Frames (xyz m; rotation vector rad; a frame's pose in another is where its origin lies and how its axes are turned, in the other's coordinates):
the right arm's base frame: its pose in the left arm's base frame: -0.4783 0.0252 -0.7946 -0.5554 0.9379 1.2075
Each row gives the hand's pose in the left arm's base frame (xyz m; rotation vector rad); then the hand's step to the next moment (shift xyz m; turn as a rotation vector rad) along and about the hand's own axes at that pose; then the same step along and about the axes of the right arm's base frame.
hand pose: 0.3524 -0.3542 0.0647 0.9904 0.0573 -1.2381
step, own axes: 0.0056 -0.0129 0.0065 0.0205 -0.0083 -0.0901
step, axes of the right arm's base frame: 0.0005 0.0074 -0.0136 0.0852 -0.0353 0.0106
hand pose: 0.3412 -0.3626 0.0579 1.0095 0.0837 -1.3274
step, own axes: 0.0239 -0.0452 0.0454 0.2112 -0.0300 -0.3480
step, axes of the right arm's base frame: -0.0163 0.0351 -0.0564 0.3416 -0.2137 -0.0652
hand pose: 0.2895 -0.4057 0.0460 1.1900 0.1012 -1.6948
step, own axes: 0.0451 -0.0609 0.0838 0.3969 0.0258 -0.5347
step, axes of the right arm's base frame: -0.0176 0.0791 -0.0787 0.5023 -0.4074 -0.1605
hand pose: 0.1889 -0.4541 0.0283 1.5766 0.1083 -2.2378
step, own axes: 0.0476 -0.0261 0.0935 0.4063 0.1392 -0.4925
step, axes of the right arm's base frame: -0.0037 0.0943 -0.0528 0.4179 -0.4407 -0.2411
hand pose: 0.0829 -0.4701 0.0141 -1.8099 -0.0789 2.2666
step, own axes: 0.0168 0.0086 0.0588 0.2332 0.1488 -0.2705
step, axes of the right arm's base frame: 0.0001 0.0585 -0.0198 0.2121 -0.2523 -0.2026
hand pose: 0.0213 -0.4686 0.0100 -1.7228 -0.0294 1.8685
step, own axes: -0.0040 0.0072 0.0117 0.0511 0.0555 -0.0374
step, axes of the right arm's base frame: -0.0049 0.0123 -0.0055 0.0434 -0.0314 -0.0649
